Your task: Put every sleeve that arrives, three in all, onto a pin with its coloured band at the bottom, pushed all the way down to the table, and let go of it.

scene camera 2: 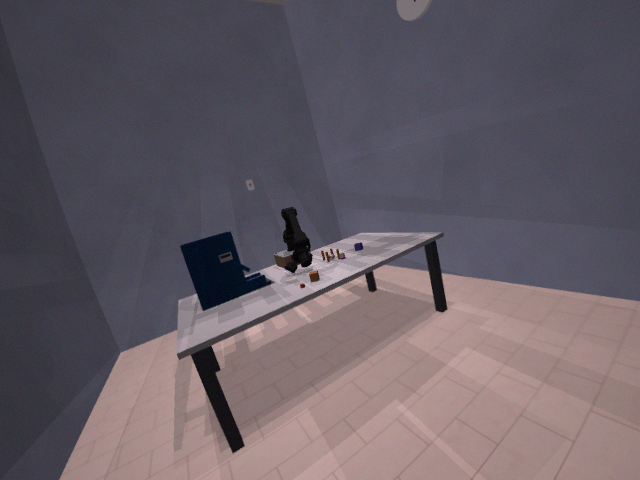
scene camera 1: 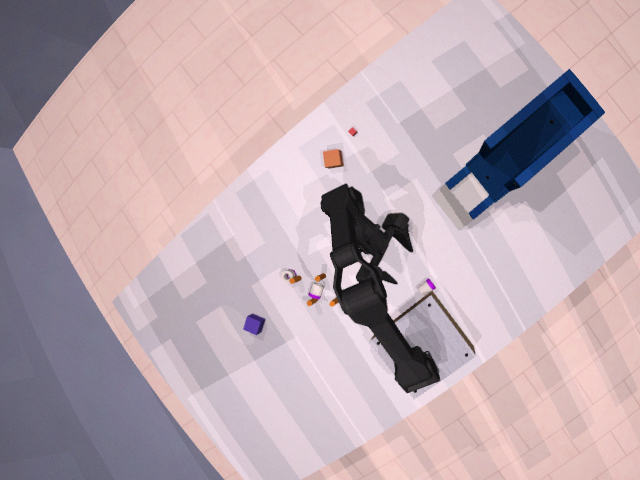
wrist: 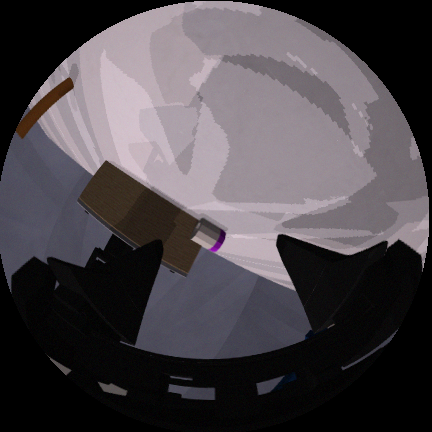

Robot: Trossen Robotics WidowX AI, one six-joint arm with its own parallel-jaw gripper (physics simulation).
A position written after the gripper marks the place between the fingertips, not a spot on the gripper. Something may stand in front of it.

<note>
The gripper (scene camera 1: 404, 267) is open, holding nothing.
The gripper shows as well in the wrist view (wrist: 220, 243).
</note>
